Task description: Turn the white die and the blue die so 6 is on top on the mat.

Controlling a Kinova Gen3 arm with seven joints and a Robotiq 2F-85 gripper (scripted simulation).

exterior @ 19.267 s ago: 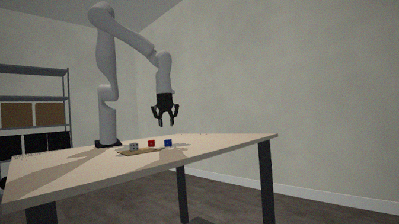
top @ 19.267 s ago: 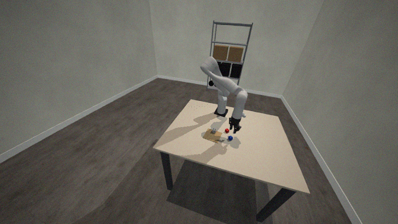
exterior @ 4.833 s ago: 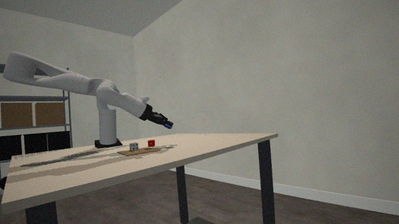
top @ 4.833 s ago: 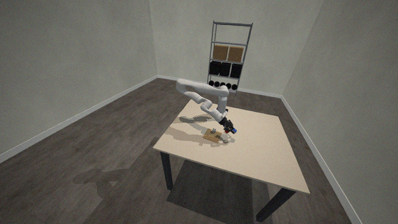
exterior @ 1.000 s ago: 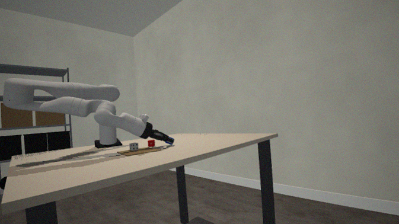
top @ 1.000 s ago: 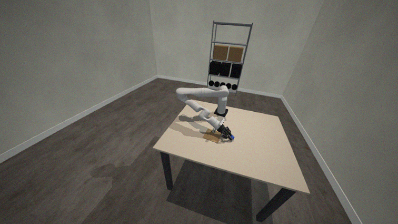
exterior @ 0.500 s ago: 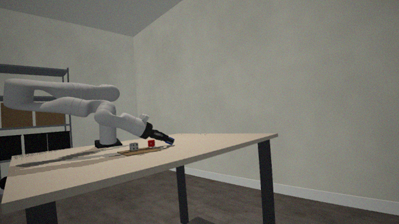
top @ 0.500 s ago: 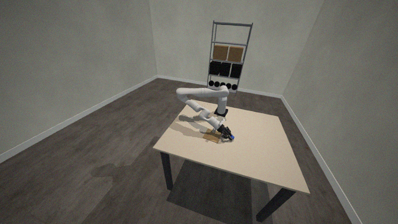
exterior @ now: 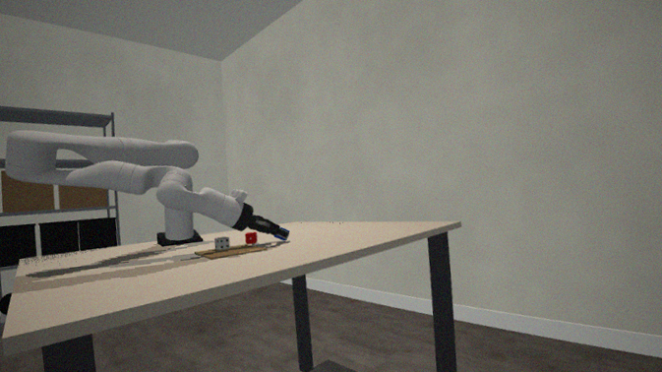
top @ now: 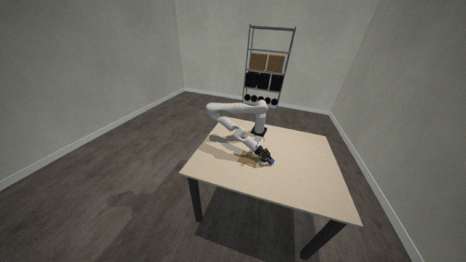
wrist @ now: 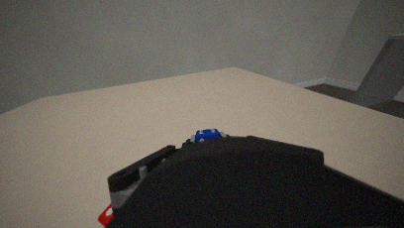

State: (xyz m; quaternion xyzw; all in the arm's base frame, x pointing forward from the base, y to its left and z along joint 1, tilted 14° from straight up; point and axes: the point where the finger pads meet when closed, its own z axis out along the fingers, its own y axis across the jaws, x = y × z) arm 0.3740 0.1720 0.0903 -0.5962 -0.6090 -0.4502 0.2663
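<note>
My gripper is now 10 mm to the right of the blue die. The rest, counted from my hand: tan mat (20 mm ahead, 160 mm to the right, 20 mm below); then white die (30 mm behind, 160 mm to the right, 10 mm below); then red die (80 mm behind, 50 mm to the right, 10 mm below).
</note>
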